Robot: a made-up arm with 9 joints. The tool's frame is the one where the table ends. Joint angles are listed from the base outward.
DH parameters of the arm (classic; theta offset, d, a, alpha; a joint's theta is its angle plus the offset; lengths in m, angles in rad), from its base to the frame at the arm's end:
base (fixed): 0 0 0 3.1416
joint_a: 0 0 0.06 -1.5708
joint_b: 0 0.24 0.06 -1.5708
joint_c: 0.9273 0 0.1 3.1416
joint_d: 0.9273 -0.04 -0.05 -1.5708
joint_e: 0 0.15 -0.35 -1.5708
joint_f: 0 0.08 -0.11 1.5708
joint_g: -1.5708 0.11 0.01 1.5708
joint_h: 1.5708 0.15 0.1 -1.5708
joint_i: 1.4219 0 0.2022 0
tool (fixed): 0.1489 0.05 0 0
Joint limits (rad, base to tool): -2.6..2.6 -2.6..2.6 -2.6..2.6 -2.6..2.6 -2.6..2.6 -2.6..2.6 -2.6..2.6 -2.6..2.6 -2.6..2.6
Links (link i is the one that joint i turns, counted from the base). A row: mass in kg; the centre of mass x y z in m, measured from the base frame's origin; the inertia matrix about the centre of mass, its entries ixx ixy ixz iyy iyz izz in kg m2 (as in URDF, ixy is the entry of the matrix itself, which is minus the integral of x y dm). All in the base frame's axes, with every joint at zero. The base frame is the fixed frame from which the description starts. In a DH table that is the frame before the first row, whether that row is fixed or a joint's. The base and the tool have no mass.
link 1: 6.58; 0.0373 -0.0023 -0.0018; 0.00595 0 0 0.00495 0 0.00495
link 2: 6.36; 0.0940 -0.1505 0.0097; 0.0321 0.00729 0 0.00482 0 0.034
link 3: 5.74; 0.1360 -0.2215 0.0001; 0.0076 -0.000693 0 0.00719 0 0.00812
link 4: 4.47; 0.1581 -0.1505 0.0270; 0.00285 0 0.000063 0.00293 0 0.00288
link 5: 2.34; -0.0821 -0.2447 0.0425; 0.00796 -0.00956 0 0.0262 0 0.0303
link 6: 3.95; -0.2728 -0.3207 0.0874; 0.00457 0 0.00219 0.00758 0 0.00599
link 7: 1.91; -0.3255 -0.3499 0.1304; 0.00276 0 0 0.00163 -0.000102 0.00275
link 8: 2.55; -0.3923 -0.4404 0.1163; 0.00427 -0.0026 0 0.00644 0 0.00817
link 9: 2; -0.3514 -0.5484 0.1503; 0.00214 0.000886 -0.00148 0.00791 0.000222 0.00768
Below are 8 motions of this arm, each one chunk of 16 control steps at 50 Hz.
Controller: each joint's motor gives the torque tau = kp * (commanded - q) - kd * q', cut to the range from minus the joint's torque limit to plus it. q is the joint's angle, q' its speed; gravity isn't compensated. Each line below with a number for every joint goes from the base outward.
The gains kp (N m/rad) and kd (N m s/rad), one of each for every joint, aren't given. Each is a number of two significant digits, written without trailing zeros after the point. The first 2 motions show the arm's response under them.
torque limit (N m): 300 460 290 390 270 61 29 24 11
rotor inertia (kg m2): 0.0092 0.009 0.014 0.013 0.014 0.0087 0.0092 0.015 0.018
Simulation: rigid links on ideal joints. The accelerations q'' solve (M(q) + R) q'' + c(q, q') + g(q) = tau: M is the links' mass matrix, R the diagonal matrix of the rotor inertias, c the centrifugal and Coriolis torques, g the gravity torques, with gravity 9.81 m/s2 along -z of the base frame. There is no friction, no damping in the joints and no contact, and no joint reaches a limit. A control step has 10 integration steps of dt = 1/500 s. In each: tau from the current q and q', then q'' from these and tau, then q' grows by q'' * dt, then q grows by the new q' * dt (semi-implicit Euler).
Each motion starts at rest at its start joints. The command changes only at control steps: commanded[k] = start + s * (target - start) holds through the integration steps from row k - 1 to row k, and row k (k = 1, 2, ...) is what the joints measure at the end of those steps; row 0 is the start. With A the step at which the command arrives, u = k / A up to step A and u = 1 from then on. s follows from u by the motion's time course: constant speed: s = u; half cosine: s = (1 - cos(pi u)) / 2; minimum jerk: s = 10 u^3 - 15 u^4 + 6 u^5; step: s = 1 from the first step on.
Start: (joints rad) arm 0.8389 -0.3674 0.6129 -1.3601 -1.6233 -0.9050 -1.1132 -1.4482 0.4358
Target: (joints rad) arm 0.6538 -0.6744 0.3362 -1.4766 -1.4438 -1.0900 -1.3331 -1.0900 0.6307
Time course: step
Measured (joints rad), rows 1 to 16:
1: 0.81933 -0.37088 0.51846 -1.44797 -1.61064 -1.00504 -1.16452 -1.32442 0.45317
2: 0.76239 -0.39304 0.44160 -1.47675 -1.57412 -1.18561 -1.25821 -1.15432 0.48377
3: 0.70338 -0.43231 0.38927 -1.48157 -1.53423 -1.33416 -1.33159 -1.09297 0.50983
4: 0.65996 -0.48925 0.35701 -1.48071 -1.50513 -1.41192 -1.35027 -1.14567 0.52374
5: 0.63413 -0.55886 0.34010 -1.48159 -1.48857 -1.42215 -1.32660 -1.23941 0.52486
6: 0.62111 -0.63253 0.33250 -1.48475 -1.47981 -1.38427 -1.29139 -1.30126 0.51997
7: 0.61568 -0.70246 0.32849 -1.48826 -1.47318 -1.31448 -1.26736 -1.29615 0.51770
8: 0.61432 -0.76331 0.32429 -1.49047 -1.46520 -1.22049 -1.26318 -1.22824 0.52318
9: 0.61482 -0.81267 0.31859 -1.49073 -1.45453 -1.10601 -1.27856 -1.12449 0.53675
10: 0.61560 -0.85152 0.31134 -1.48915 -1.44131 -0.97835 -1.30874 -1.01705 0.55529
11: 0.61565 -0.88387 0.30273 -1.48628 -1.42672 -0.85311 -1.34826 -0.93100 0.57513
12: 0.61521 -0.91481 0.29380 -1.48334 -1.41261 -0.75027 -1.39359 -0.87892 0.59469
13: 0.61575 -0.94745 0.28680 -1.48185 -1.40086 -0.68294 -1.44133 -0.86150 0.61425
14: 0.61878 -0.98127 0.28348 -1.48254 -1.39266 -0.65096 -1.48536 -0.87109 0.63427
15: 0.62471 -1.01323 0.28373 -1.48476 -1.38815 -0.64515 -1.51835 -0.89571 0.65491
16: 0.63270 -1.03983 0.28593 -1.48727 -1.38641 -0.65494 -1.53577 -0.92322 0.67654
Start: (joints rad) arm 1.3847 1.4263 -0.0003 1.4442 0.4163 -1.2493 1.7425 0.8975 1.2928
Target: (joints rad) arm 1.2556 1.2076 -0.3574 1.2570 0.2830 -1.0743 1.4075 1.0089 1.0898
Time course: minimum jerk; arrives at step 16
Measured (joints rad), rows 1 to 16:
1: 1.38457 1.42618 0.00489 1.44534 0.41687 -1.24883 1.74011 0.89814 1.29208
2: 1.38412 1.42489 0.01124 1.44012 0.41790 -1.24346 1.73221 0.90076 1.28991
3: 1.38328 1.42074 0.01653 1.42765 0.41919 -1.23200 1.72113 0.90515 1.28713
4: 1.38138 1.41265 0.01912 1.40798 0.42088 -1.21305 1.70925 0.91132 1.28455
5: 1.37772 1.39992 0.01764 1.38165 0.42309 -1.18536 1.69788 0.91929 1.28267
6: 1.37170 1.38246 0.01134 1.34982 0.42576 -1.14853 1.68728 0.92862 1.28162
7: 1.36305 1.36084 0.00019 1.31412 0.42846 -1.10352 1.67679 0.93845 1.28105
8: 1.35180 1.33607 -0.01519 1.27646 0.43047 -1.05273 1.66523 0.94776 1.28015
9: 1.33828 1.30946 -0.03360 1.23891 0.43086 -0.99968 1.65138 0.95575 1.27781
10: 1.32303 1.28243 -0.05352 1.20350 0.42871 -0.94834 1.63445 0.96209 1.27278
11: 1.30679 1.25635 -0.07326 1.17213 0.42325 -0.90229 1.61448 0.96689 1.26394
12: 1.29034 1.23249 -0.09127 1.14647 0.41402 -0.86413 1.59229 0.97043 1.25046
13: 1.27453 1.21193 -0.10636 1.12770 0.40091 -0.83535 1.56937 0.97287 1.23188
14: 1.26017 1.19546 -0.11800 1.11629 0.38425 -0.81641 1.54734 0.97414 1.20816
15: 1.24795 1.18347 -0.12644 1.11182 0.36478 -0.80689 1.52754 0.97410 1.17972
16: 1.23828 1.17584 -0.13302 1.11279 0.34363 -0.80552 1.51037 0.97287 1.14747
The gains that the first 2 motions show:
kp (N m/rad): 740 420 460 590 340 76 27 31 17
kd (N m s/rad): 15 15 9.1 13 16 2.4 0.42 0.55 0.56
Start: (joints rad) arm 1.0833 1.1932 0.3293 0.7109 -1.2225 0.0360 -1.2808 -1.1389 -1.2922
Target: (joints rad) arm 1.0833 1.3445 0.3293 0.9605 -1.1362 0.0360 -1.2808 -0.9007 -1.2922
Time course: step
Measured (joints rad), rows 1 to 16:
1: 1.06853 1.20560 0.37883 0.82477 -1.25569 0.01159 -1.30183 -1.10736 -1.30644
2: 1.05497 1.21871 0.37877 0.88440 -1.25645 -0.01326 -1.35910 -1.05658 -1.33581
3: 1.04790 1.23726 0.36555 0.91619 -1.24215 -0.02226 -1.42577 -1.00950 -1.37690
4: 1.04938 1.26102 0.35674 0.93389 -1.22068 -0.01147 -1.47973 -0.96738 -1.42265
5: 1.05787 1.28997 0.35495 0.94358 -1.19653 0.01336 -1.50726 -0.92298 -1.46494
6: 1.06975 1.32324 0.35771 0.94904 -1.17132 0.04412 -1.50240 -0.87302 -1.49584
7: 1.08117 1.35917 0.36186 0.95286 -1.14519 0.07395 -1.46611 -0.82226 -1.50857
8: 1.08932 1.39581 0.36520 0.95646 -1.11798 0.09847 -1.40475 -0.78151 -1.49944
9: 1.09297 1.43154 0.36697 0.96031 -1.08985 0.11577 -1.32732 -0.76240 -1.46992
10: 1.09237 1.46524 0.36749 0.96419 -1.06135 0.12570 -1.24177 -0.77202 -1.42656
11: 1.08876 1.49632 0.36754 0.96770 -1.03326 0.12896 -1.15279 -0.81008 -1.37869
12: 1.08379 1.52448 0.36773 0.97057 -1.00625 0.12635 -1.06269 -0.86965 -1.33512
13: 1.07905 1.54957 0.36814 0.97286 -0.98077 0.11870 -0.97375 -0.94010 -1.30122
14: 1.07575 1.57143 0.36824 0.97500 -0.95696 0.10740 -0.88989 -1.01027 -1.27751
15: 1.07458 1.58989 0.36710 0.97756 -0.93483 0.09458 -0.81616 -1.07094 -1.26022
16: 1.07574 1.60475 0.36398 0.98101 -0.91443 0.08256 -0.75704 -1.11596 -1.24385

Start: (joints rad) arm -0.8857 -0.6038 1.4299 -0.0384 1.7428 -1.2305 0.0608 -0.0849 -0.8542
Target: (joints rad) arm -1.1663 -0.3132 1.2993 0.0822 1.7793 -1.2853 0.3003 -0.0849 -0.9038
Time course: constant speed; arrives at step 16
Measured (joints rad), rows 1 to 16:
1: -0.88707 -0.60403 1.42393 -0.03599 1.74356 -1.22371 0.05864 -0.08426 -0.86435
2: -0.89182 -0.60274 1.41557 -0.02947 1.74535 -1.20871 0.06161 -0.08147 -0.88978
3: -0.90063 -0.59776 1.40715 -0.02178 1.74736 -1.19187 0.07483 -0.07687 -0.92494
4: -0.91365 -0.58786 1.39867 -0.01394 1.74928 -1.17774 0.09558 -0.07169 -0.96357
5: -0.93075 -0.57280 1.38993 -0.00622 1.75095 -1.16844 0.11874 -0.06746 -0.99975
6: -0.95144 -0.55318 1.38100 0.00126 1.75224 -1.16387 0.13986 -0.06541 -1.02879
7: -0.97490 -0.52999 1.37202 0.00851 1.75308 -1.16244 0.15649 -0.06578 -1.04773
8: -1.00001 -0.50438 1.36307 0.01560 1.75342 -1.16188 0.16823 -0.06767 -1.05544
9: -1.02557 -0.47742 1.35419 0.02262 1.75335 -1.15986 0.17621 -0.06944 -1.05246
10: -1.05045 -0.45003 1.34537 0.02969 1.75304 -1.15452 0.18223 -0.06950 -1.04061
11: -1.07383 -0.42294 1.33662 0.03689 1.75272 -1.14484 0.18808 -0.06696 -1.02241
12: -1.09530 -0.39666 1.32793 0.04427 1.75262 -1.13077 0.19508 -0.06208 -1.00064
13: -1.11482 -0.37151 1.31930 0.05187 1.75288 -1.11327 0.20403 -0.05613 -0.97786
14: -1.13274 -0.34759 1.31074 0.05967 1.75356 -1.09414 0.21529 -0.05095 -0.95617
15: -1.14962 -0.32488 1.30224 0.06763 1.75460 -1.07568 0.22894 -0.04829 -0.93711
16: -1.16605 -0.30328 1.29382 0.07567 1.75591 -1.06015 0.24500 -0.04933 -0.92169

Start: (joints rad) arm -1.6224 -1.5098 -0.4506 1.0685 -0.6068 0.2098 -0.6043 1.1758 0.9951
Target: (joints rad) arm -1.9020 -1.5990 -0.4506 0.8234 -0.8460 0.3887 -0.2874 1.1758 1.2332
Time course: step
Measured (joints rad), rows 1 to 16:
1: -1.71028 -1.59561 -0.50955 0.93479 -0.64051 0.29426 -0.50143 1.14463 1.01807
2: -1.80652 -1.64400 -0.51580 0.88222 -0.70930 0.38687 -0.38687 1.16364 1.02754
3: -1.88045 -1.65471 -0.50951 0.86375 -0.77996 0.41166 -0.31828 1.19017 1.03823
4: -1.92715 -1.65277 -0.50054 0.85653 -0.83190 0.38121 -0.29097 1.19811 1.06162
5: -1.94960 -1.65016 -0.49308 0.85403 -0.86109 0.32710 -0.28746 1.19213 1.10275
6: -1.95424 -1.65133 -0.49108 0.85462 -0.87282 0.27862 -0.29194 1.18565 1.15949
7: -1.94771 -1.65737 -0.49592 0.85779 -0.87404 0.25053 -0.29527 1.18579 1.22339
8: -1.93566 -1.66772 -0.50577 0.86279 -0.87042 0.24226 -0.29523 1.19120 1.28346
9: -1.92252 -1.68107 -0.51744 0.86850 -0.86595 0.24537 -0.29376 1.19723 1.33001
10: -1.91118 -1.69587 -0.52832 0.87396 -0.86311 0.25076 -0.29407 1.20041 1.35696
11: -1.90302 -1.71064 -0.53705 0.87860 -0.86300 0.25219 -0.29861 1.19972 1.36273
12: -1.89820 -1.72426 -0.54333 0.88221 -0.86564 0.24705 -0.30798 1.19588 1.34988
13: -1.89612 -1.73610 -0.54747 0.88482 -0.87039 0.23589 -0.32074 1.19055 1.32388
14: -1.89589 -1.74600 -0.54997 0.88657 -0.87633 0.22123 -0.33395 1.18564 1.29137
15: -1.89653 -1.75398 -0.55138 0.88763 -0.88251 0.20627 -0.34431 1.18279 1.25859
16: -1.89725 -1.76014 -0.55208 0.88816 -0.88809 0.19371 -0.34946 1.18286 1.23035

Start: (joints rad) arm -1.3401 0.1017 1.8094 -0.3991 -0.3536 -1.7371 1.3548 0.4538 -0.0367
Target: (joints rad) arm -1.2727 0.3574 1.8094 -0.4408 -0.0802 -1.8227 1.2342 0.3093 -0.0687
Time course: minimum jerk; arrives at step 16
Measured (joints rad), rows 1 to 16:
1: -1.33928 0.09799 1.80899 -0.39938 -0.35142 -1.74286 1.35691 0.45134 -0.03486
2: -1.33794 0.09281 1.80886 -0.40002 -0.34251 -1.75559 1.35947 0.44924 -0.02969
3: -1.33667 0.08860 1.80868 -0.40105 -0.32657 -1.77120 1.36238 0.45088 -0.02225
4: -1.33549 0.08720 1.80840 -0.40274 -0.30373 -1.78702 1.36541 0.45573 -0.01385
5: -1.33405 0.08990 1.80821 -0.40535 -0.27444 -1.80169 1.36806 0.46033 -0.00580
6: -1.33189 0.09732 1.80832 -0.40898 -0.23961 -1.81457 1.36978 0.46027 0.00074
7: -1.32863 0.10942 1.80875 -0.41347 -0.20049 -1.82522 1.37009 0.45211 0.00465
8: -1.32412 0.12559 1.80932 -0.41841 -0.15862 -1.83325 1.36868 0.43458 0.00480
9: -1.31845 0.14473 1.80971 -0.42324 -0.11575 -1.83831 1.36541 0.40875 0.00007
10: -1.31192 0.16546 1.80961 -0.42738 -0.07374 -1.84025 1.36043 0.37747 -0.01038
11: -1.30494 0.18623 1.80876 -0.43036 -0.03439 -1.83932 1.35417 0.34440 -0.02688
12: -1.29795 0.20554 1.80704 -0.43185 0.00070 -1.83607 1.34734 0.31316 -0.04902
13: -1.29138 0.22209 1.80447 -0.43173 0.03025 -1.83136 1.34078 0.28665 -0.07567
14: -1.28558 0.23504 1.80115 -0.43008 0.05352 -1.82608 1.33525 0.26680 -0.10509
15: -1.28074 0.24418 1.79728 -0.42715 0.07036 -1.82110 1.33117 0.25456 -0.13521
16: -1.27691 0.25013 1.79308 -0.42339 0.08143 -1.81711 1.32836 0.24995 -0.16389

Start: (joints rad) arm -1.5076 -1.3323 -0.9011 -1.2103 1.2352 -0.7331 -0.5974 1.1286 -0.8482
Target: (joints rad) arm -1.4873 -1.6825 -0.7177 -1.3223 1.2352 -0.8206 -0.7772 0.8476 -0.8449
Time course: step
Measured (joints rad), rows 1 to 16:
1: -1.51747 -1.43249 -0.82010 -1.24492 1.27709 -0.82238 -0.50780 1.16170 -0.85140
2: -1.51467 -1.51522 -0.73384 -1.30177 1.29032 -0.90024 -0.43314 1.16510 -0.86103
3: -1.50780 -1.55951 -0.69758 -1.33312 1.29616 -0.90719 -0.47437 1.11377 -0.88526
4: -1.49896 -1.58387 -0.68938 -1.34375 1.30140 -0.87378 -0.59568 1.02560 -0.91853
5: -1.48857 -1.60187 -0.68693 -1.34907 1.30316 -0.82667 -0.74175 0.91766 -0.94742
6: -1.47799 -1.61744 -0.68132 -1.35664 1.30033 -0.77834 -0.87968 0.80826 -0.95952
7: -1.46907 -1.62945 -0.67206 -1.36725 1.29493 -0.73388 -0.99206 0.71300 -0.94691
8: -1.46325 -1.63563 -0.66099 -1.37919 1.29018 -0.69722 -1.06880 0.64366 -0.90900
9: -1.46119 -1.63455 -0.64994 -1.39033 1.28902 -0.67144 -1.10654 0.60704 -0.85274
10: -1.46277 -1.62632 -0.64034 -1.39897 1.29322 -0.65697 -1.10969 0.60375 -0.78929
11: -1.46724 -1.61252 -0.63304 -1.40432 1.30301 -0.65141 -1.08864 0.62925 -0.72991
12: -1.47347 -1.59550 -0.62823 -1.40659 1.31714 -0.65125 -1.05571 0.67594 -0.68320
13: -1.48033 -1.57770 -0.62561 -1.40662 1.33354 -0.65338 -1.02142 0.73449 -0.65385
14: -1.48693 -1.56108 -0.62463 -1.40538 1.35001 -0.65588 -0.99255 0.79486 -0.64223
15: -1.49269 -1.54699 -0.62475 -1.40368 1.36475 -0.65789 -0.97205 0.84771 -0.64520
16: -1.49732 -1.53621 -0.62556 -1.40198 1.37657 -0.65925 -0.95998 0.88602 -0.65761

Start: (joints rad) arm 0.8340 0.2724 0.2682 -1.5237 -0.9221 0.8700 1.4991 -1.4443 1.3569
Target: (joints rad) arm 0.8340 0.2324 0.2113 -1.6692 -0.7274 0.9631 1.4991 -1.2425 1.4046
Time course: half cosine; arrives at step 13
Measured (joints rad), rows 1 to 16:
1: 0.83549 0.26873 0.27016 -1.52042 -0.92277 0.87542 1.50076 -1.44100 1.35387
2: 0.83941 0.26248 0.26963 -1.52206 -0.91963 0.89179 1.50860 -1.43453 1.34897
3: 0.84399 0.25466 0.26693 -1.52837 -0.91137 0.91435 1.52414 -1.42781 1.34368
4: 0.84789 0.24558 0.26220 -1.53827 -0.89797 0.93991 1.54591 -1.42050 1.33937
5: 0.85042 0.23534 0.25561 -1.55093 -0.87976 0.96627 1.57051 -1.41066 1.33744
6: 0.85150 0.22382 0.24763 -1.56562 -0.85736 0.99164 1.59358 -1.39649 1.33907
7: 0.85137 0.21085 0.23890 -1.58164 -0.83163 1.01438 1.61099 -1.37740 1.34504
8: 0.85030 0.19628 0.23009 -1.59816 -0.80362 1.03316 1.61968 -1.35422 1.35573
9: 0.84853 0.18008 0.22178 -1.61433 -0.77444 1.04704 1.61825 -1.32887 1.37112
10: 0.84616 0.16232 0.21446 -1.62925 -0.74523 1.05560 1.60720 -1.30367 1.39081
11: 0.84322 0.14319 0.20853 -1.64208 -0.71705 1.05890 1.58859 -1.28092 1.41408
12: 0.83973 0.12300 0.20431 -1.65210 -0.69090 1.05751 1.56554 -1.26247 1.44001
13: 0.83576 0.10214 0.20210 -1.65880 -0.66768 1.05240 1.54152 -1.24976 1.46756
14: 0.83157 0.08146 0.20144 -1.66298 -0.64767 1.04540 1.51980 -1.24298 1.49595
15: 0.82760 0.06210 0.20164 -1.66616 -0.63052 1.03870 1.50312 -1.24080 1.52442
16: 0.82418 0.04487 0.20257 -1.66898 -0.61607 1.03388 1.49321 -1.24134 1.55189

